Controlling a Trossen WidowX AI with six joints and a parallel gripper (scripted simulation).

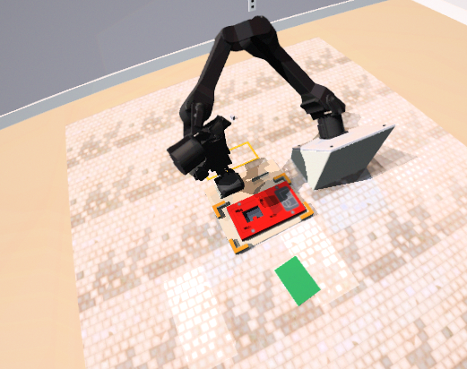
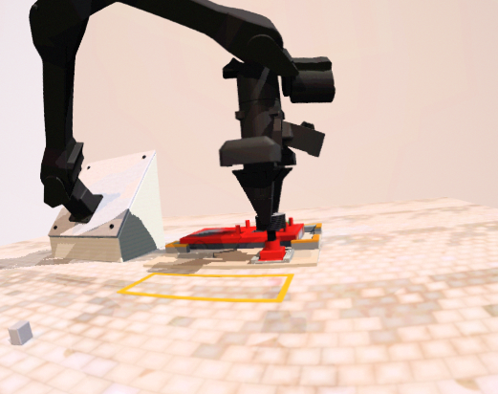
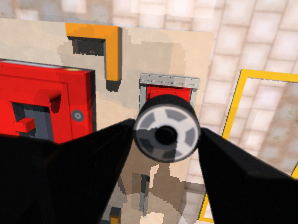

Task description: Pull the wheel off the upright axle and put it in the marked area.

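The axle is 20 mm below my gripper tip. From my gripper tip the other things lie so: wheel right at my gripper tip; green patch 320 mm to the left, 90 mm behind, 60 mm below; small grey cube 290 mm to the right, 120 mm behind, 50 mm below.
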